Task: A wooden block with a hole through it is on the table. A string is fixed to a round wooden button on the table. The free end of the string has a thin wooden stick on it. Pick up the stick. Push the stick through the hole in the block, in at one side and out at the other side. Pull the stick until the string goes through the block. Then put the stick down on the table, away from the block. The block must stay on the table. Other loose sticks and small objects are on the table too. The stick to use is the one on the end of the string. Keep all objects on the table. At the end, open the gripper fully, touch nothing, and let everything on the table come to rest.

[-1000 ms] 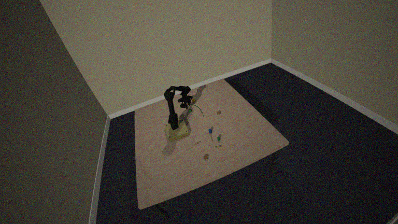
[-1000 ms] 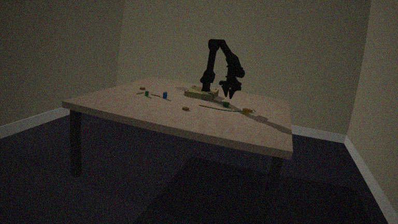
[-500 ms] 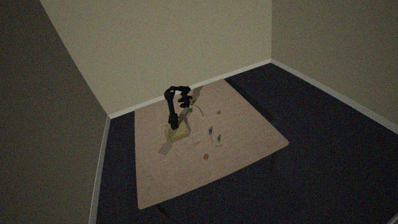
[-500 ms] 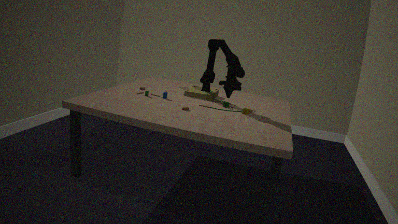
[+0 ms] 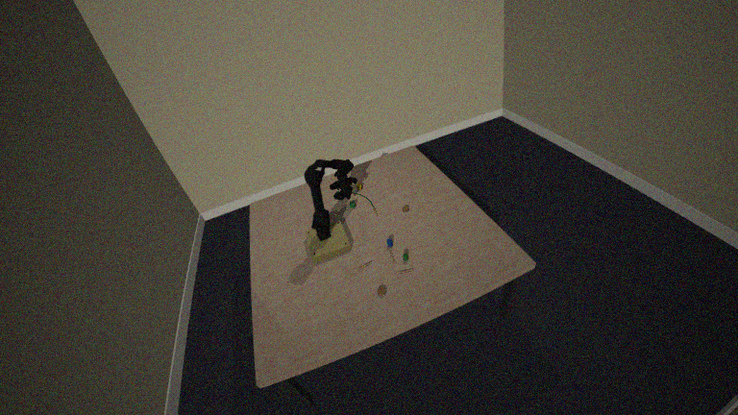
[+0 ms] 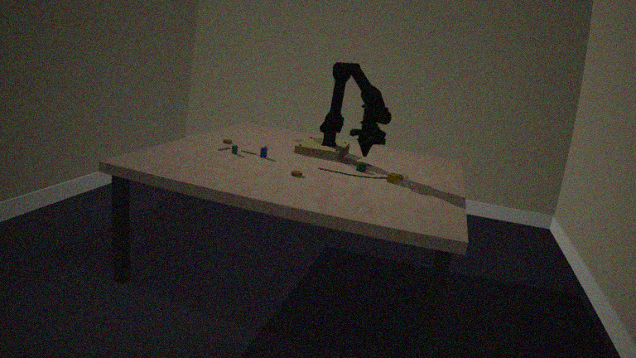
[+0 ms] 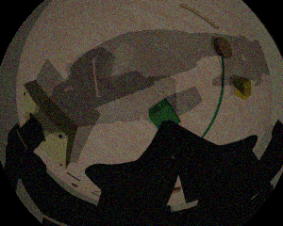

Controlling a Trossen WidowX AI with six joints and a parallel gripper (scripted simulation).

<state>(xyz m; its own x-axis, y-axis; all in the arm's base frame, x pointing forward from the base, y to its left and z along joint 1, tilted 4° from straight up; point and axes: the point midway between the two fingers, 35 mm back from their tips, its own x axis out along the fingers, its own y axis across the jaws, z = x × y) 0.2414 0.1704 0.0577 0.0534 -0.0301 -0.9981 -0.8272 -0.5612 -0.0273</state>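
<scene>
My gripper tip is 10 mm short of the green block, 10 mm to the left of it and 40 mm above it. From my gripper tip the other things lie so: yellow block 130 mm ahead, 120 mm to the left, 40 mm below; then blue cylinder 20 mm ahead, 420 mm to the right, 40 mm below; then green cylinder 30 mm ahead, 550 mm to the right, 40 mm below.
</scene>
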